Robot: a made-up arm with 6 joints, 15 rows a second.
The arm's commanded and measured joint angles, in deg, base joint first. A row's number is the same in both.
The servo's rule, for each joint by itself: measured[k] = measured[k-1] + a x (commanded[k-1-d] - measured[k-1]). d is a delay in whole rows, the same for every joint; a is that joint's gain. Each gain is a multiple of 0.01, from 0.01 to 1. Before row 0 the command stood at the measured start. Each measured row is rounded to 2 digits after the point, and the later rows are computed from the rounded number. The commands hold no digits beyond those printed.
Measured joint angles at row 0: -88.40 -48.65 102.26 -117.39 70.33 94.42
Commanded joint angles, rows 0 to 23: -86.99 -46.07 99.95 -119.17 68.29 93.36; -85.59 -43.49 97.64 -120.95 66.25 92.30; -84.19 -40.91 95.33 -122.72 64.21 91.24; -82.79 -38.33 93.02 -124.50 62.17 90.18; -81.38 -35.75 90.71 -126.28 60.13 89.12; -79.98 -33.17 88.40 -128.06 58.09 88.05; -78.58 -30.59 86.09 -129.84 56.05 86.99; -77.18 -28.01 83.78 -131.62 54.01 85.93; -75.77 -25.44 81.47 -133.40 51.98 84.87; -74.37 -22.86 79.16 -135.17 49.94 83.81; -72.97 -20.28 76.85 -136.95 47.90 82.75; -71.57 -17.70 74.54 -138.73 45.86 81.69; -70.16 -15.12 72.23 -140.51 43.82 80.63; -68.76 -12.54 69.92 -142.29 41.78 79.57; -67.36 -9.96 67.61 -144.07 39.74 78.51; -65.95 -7.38 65.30 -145.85 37.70 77.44; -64.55 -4.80 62.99 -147.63 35.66 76.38; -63.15 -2.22 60.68 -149.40 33.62 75.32; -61.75 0.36 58.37 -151.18 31.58 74.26; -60.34 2.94 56.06 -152.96 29.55 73.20; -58.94 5.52 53.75 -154.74 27.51 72.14; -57.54 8.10 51.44 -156.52 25.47 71.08; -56.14 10.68 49.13 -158.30 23.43 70.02; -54.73 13.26 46.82 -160.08 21.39 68.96
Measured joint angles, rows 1 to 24: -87.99 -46.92 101.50 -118.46 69.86 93.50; -87.29 -44.62 100.23 -119.95 69.03 92.46; -86.39 -42.13 98.61 -121.61 67.92 91.40; -85.35 -39.58 96.77 -123.34 66.60 90.34; -84.20 -37.01 94.77 -125.10 65.11 89.28; -82.98 -34.44 92.67 -126.88 63.50 88.21; -81.70 -31.86 90.50 -128.66 61.79 87.15; -80.39 -29.28 88.28 -130.44 60.00 86.09; -79.05 -26.71 86.03 -132.22 58.16 85.03; -77.69 -24.13 83.76 -133.99 56.27 83.97; -76.32 -21.55 81.48 -135.77 54.34 82.91; -74.94 -18.97 79.19 -137.55 52.39 81.85; -73.55 -16.39 76.89 -139.33 50.42 80.79; -72.16 -13.81 74.59 -141.11 48.43 79.73; -70.77 -11.23 72.29 -142.89 46.43 78.67; -69.37 -8.65 69.98 -144.67 44.42 77.60; -67.97 -6.07 67.67 -146.45 42.41 76.54; -66.57 -3.49 65.36 -148.22 40.39 75.48; -65.17 -0.91 63.05 -150.00 38.36 74.42; -63.77 1.67 60.74 -151.78 36.33 73.36; -62.37 4.25 58.43 -153.56 34.30 72.30; -60.97 6.83 56.12 -155.34 32.27 71.24; -59.57 9.41 53.81 -157.12 30.24 70.18; -58.17 11.99 51.50 -158.90 28.20 69.12
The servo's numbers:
d 0
a 0.29 0.67 0.33 0.60 0.23 0.87

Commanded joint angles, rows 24 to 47: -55.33 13.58 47.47 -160.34 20.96 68.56; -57.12 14.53 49.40 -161.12 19.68 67.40; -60.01 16.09 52.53 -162.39 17.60 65.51; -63.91 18.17 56.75 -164.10 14.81 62.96; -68.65 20.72 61.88 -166.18 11.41 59.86; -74.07 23.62 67.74 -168.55 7.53 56.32; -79.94 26.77 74.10 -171.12 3.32 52.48; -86.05 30.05 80.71 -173.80 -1.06 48.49; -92.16 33.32 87.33 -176.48 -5.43 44.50; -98.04 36.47 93.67 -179.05 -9.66 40.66; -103.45 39.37 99.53 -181.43 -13.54 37.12; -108.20 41.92 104.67 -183.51 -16.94 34.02; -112.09 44.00 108.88 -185.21 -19.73 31.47; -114.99 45.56 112.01 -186.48 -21.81 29.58; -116.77 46.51 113.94 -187.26 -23.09 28.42; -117.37 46.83 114.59 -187.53 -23.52 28.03; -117.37 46.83 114.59 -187.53 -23.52 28.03; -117.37 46.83 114.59 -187.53 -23.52 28.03; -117.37 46.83 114.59 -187.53 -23.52 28.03; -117.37 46.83 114.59 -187.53 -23.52 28.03; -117.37 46.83 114.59 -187.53 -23.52 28.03; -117.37 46.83 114.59 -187.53 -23.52 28.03; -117.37 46.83 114.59 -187.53 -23.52 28.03; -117.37 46.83 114.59 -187.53 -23.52 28.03
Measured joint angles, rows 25 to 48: -57.35 13.06 50.17 -159.76 26.53 68.63; -57.28 14.04 49.92 -160.58 24.95 67.56; -58.07 15.41 50.78 -161.67 23.26 65.78; -59.76 17.26 52.75 -163.13 21.32 63.33; -62.34 19.58 55.76 -164.96 19.04 60.31; -65.74 22.29 59.71 -167.11 16.39 56.84; -69.86 25.29 64.46 -169.52 13.38 53.05; -74.56 28.48 69.82 -172.09 10.06 49.08; -79.66 31.72 75.60 -174.72 6.50 45.10; -84.99 34.90 81.56 -177.32 2.78 41.24; -90.34 37.89 87.49 -179.79 -0.97 37.66; -95.52 40.59 93.16 -182.02 -4.64 34.49; -100.33 42.87 98.35 -183.93 -8.11 31.86; -104.58 44.67 102.86 -185.46 -11.26 29.88; -108.12 45.90 106.52 -186.54 -13.98 28.61; -110.80 46.52 109.18 -187.13 -16.17 28.11; -112.71 46.73 110.97 -187.37 -17.86 28.04; -114.06 46.80 112.16 -187.47 -19.16 28.03; -115.02 46.82 112.96 -187.51 -20.16 28.03; -115.70 46.83 113.50 -187.52 -20.93 28.03; -116.18 46.83 113.86 -187.53 -21.53 28.03; -116.53 46.83 114.10 -187.53 -21.99 28.03; -116.77 46.83 114.26 -187.53 -22.34 28.03; -116.94 46.83 114.37 -187.53 -22.61 28.03
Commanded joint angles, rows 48 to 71: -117.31 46.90 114.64 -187.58 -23.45 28.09; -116.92 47.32 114.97 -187.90 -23.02 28.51; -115.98 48.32 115.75 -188.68 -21.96 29.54; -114.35 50.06 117.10 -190.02 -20.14 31.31; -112.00 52.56 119.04 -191.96 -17.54 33.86; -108.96 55.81 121.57 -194.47 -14.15 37.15; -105.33 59.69 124.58 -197.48 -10.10 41.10; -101.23 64.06 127.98 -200.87 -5.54 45.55; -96.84 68.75 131.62 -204.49 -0.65 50.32; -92.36 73.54 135.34 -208.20 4.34 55.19; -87.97 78.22 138.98 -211.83 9.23 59.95; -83.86 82.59 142.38 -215.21 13.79 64.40; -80.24 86.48 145.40 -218.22 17.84 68.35; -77.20 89.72 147.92 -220.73 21.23 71.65; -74.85 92.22 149.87 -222.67 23.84 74.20; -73.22 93.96 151.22 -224.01 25.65 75.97; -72.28 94.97 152.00 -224.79 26.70 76.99; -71.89 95.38 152.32 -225.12 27.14 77.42; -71.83 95.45 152.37 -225.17 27.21 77.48; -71.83 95.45 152.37 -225.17 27.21 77.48; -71.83 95.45 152.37 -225.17 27.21 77.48; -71.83 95.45 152.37 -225.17 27.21 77.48; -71.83 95.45 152.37 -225.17 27.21 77.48; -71.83 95.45 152.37 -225.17 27.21 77.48
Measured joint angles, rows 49 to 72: -117.05 46.88 114.46 -187.56 -22.80 28.08; -117.01 47.17 114.63 -187.76 -22.85 28.45; -116.71 47.94 115.00 -188.31 -22.65 29.40; -116.03 49.36 115.69 -189.34 -22.07 31.06; -114.86 51.50 116.80 -190.91 -21.03 33.50; -113.15 54.39 118.37 -193.05 -19.45 36.68; -110.88 57.94 120.42 -195.71 -17.30 40.53; -108.08 62.04 122.91 -198.81 -14.60 44.90; -104.82 66.54 125.78 -202.22 -11.39 49.62; -101.21 71.23 128.93 -205.81 -7.77 54.47; -97.37 75.91 132.25 -209.42 -3.86 59.24; -93.45 80.39 135.59 -212.89 0.20 63.73; -89.62 84.47 138.83 -216.09 4.26 67.75; -86.02 87.99 141.83 -218.87 8.16 71.14; -82.78 90.82 144.48 -221.15 11.77 73.80; -80.01 92.92 146.70 -222.87 14.96 75.69; -77.77 94.29 148.45 -224.02 17.66 76.82; -76.06 95.02 149.73 -224.68 19.84 77.34; -74.83 95.31 150.60 -224.97 21.54 77.46; -73.96 95.40 151.18 -225.09 22.84 77.48; -73.34 95.43 151.57 -225.14 23.85 77.48; -72.90 95.44 151.83 -225.16 24.62 77.48; -72.59 95.45 152.01 -225.17 25.22 77.48; -72.37 95.45 152.13 -225.17 25.68 77.48
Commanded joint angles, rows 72 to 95: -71.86 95.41 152.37 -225.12 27.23 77.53; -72.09 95.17 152.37 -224.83 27.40 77.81; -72.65 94.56 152.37 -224.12 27.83 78.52; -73.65 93.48 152.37 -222.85 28.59 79.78; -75.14 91.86 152.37 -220.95 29.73 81.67; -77.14 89.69 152.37 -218.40 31.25 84.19; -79.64 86.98 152.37 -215.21 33.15 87.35; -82.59 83.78 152.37 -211.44 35.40 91.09; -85.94 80.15 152.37 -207.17 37.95 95.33; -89.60 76.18 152.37 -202.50 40.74 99.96; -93.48 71.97 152.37 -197.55 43.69 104.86; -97.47 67.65 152.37 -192.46 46.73 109.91; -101.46 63.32 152.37 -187.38 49.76 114.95; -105.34 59.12 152.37 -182.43 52.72 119.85; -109.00 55.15 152.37 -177.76 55.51 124.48; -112.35 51.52 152.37 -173.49 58.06 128.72; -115.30 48.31 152.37 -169.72 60.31 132.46; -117.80 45.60 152.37 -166.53 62.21 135.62; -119.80 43.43 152.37 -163.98 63.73 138.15; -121.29 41.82 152.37 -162.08 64.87 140.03; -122.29 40.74 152.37 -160.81 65.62 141.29; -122.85 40.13 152.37 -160.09 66.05 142.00; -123.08 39.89 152.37 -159.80 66.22 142.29; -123.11 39.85 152.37 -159.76 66.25 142.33
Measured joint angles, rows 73 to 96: -72.22 95.42 152.21 -225.14 26.04 77.52; -72.18 95.25 152.26 -224.95 26.35 77.77; -72.32 94.79 152.30 -224.45 26.69 78.42; -72.71 93.91 152.32 -223.49 27.13 79.60; -73.41 92.54 152.34 -221.97 27.73 81.40; -74.49 90.63 152.35 -219.83 28.54 83.83; -75.98 88.18 152.36 -217.06 29.60 86.89; -77.90 85.23 152.36 -213.69 30.93 90.54; -80.23 81.83 152.36 -209.78 32.54 94.71; -82.95 78.04 152.36 -205.41 34.43 99.28; -86.00 73.97 152.36 -200.69 36.56 104.13; -89.33 69.74 152.36 -195.75 38.90 109.16; -92.85 65.44 152.36 -190.73 41.40 114.20; -96.47 61.21 152.36 -185.75 44.00 119.12; -100.10 57.15 152.36 -180.96 46.65 123.78; -103.65 53.38 152.36 -176.48 49.27 128.08; -107.03 49.98 152.36 -172.42 51.81 131.89; -110.15 47.05 152.36 -168.89 54.20 135.14; -112.95 44.62 152.36 -165.94 56.39 137.76; -115.37 42.74 152.36 -163.62 58.34 139.73; -117.38 41.40 152.36 -161.93 60.01 141.09; -118.97 40.55 152.36 -160.83 61.40 141.88; -120.16 40.11 152.36 -160.21 62.51 142.24; -121.02 39.94 152.36 -159.94 63.37 142.32
